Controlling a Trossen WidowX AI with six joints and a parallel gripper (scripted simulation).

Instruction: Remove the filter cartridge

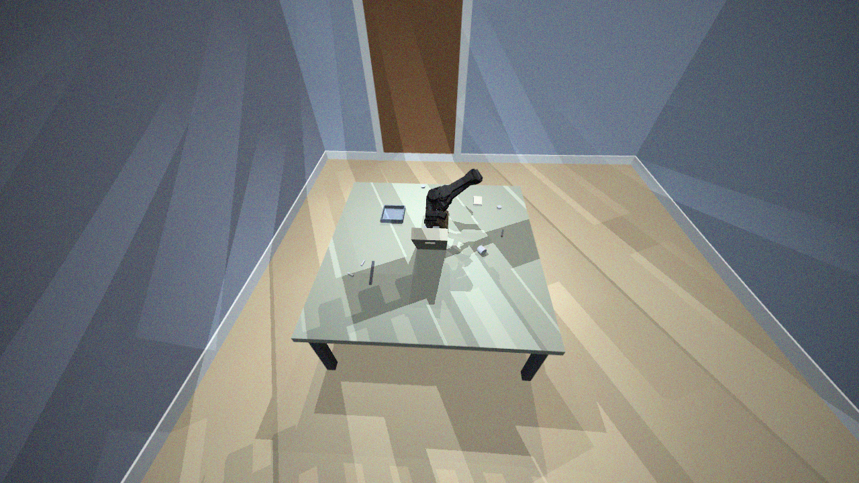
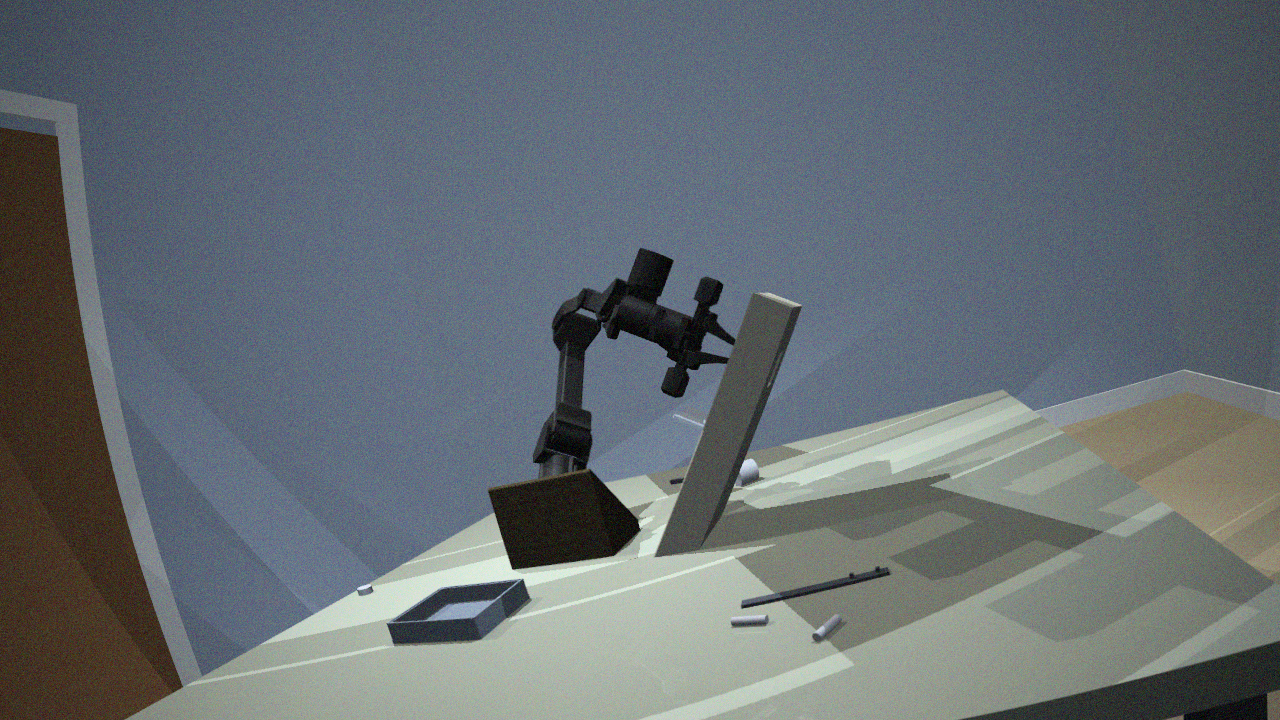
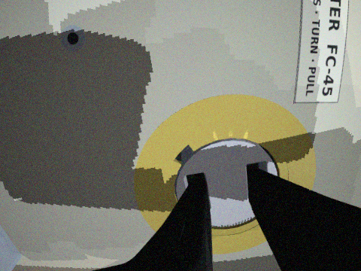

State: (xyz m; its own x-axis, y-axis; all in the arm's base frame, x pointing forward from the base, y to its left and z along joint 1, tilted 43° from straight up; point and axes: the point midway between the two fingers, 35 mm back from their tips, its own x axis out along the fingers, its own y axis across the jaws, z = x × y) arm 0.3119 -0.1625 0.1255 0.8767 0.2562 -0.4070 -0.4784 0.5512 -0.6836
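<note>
My gripper tip is now 8 cm above the pale service panel, 4 cm past it and 1 cm to the right of it. The rest, counted from my gripper tip: shallow grey tray (45 cm behind, 25 cm below, 24 cm to the right); then white round filter cartridge (1 cm below, 1 cm ahead).
</note>
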